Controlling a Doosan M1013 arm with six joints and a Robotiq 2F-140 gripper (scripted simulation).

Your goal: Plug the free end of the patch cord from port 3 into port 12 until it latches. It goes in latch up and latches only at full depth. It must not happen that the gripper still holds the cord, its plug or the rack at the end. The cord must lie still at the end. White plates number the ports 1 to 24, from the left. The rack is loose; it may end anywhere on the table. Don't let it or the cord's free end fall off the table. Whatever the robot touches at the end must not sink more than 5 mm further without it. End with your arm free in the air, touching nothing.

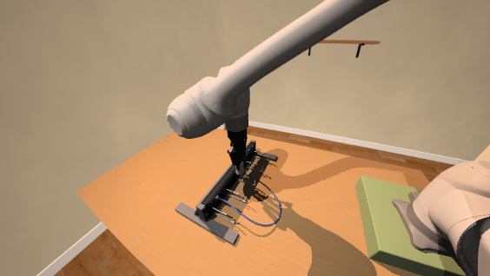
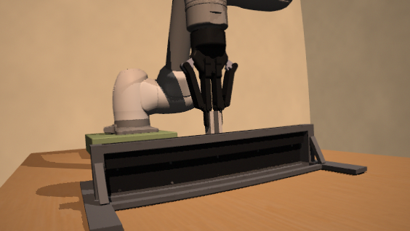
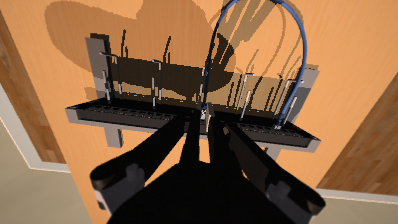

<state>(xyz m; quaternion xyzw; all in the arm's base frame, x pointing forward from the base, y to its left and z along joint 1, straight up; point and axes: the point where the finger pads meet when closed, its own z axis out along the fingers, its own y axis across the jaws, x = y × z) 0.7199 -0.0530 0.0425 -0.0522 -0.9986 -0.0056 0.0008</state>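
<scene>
Right now my hand is 1 cm short of the plug and 3 cm above it.
</scene>
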